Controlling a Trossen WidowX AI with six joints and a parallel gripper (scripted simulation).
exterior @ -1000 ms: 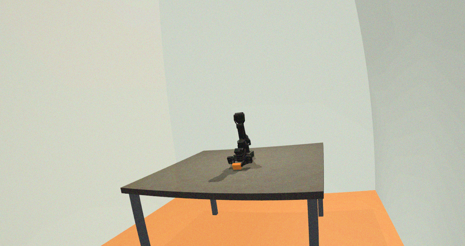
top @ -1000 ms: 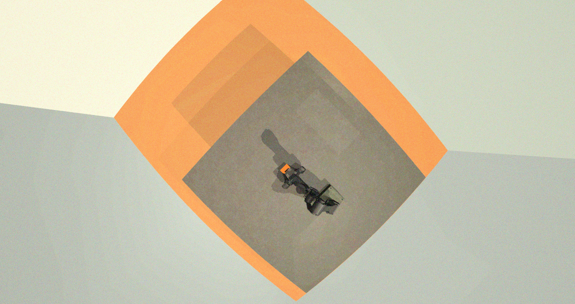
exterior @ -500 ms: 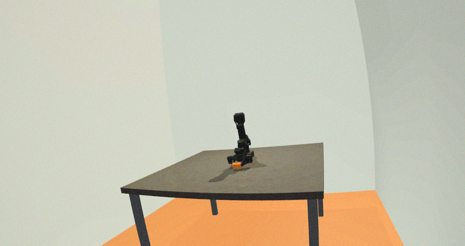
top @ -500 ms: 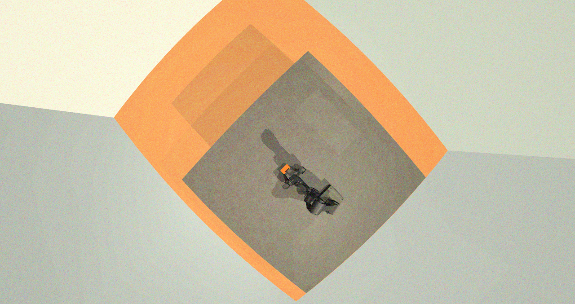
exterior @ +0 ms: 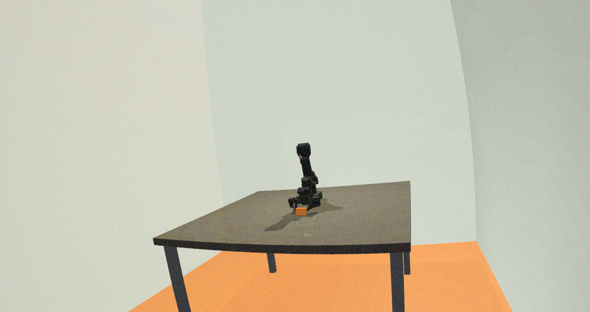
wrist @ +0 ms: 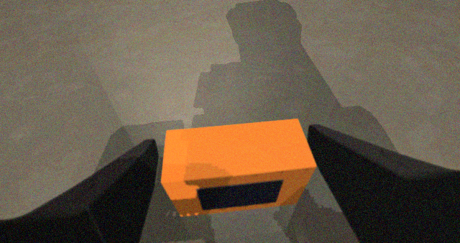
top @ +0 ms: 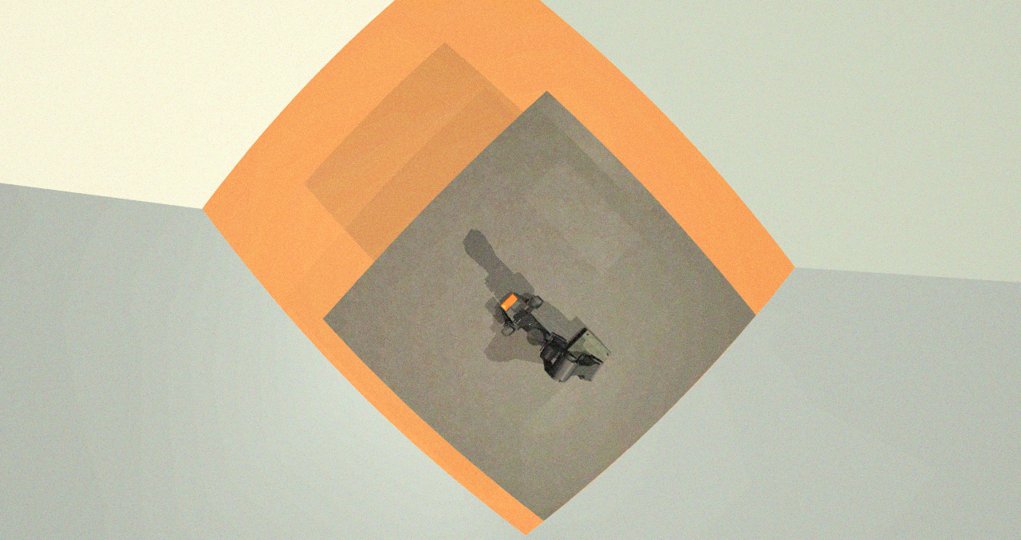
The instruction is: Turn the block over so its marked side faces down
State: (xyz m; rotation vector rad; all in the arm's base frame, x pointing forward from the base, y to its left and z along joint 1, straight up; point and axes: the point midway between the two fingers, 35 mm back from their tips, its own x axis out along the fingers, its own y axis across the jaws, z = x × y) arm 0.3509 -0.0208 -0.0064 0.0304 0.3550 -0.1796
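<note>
Now: the block 20 mm behind my gripper tip and 10 mm below it.
</note>
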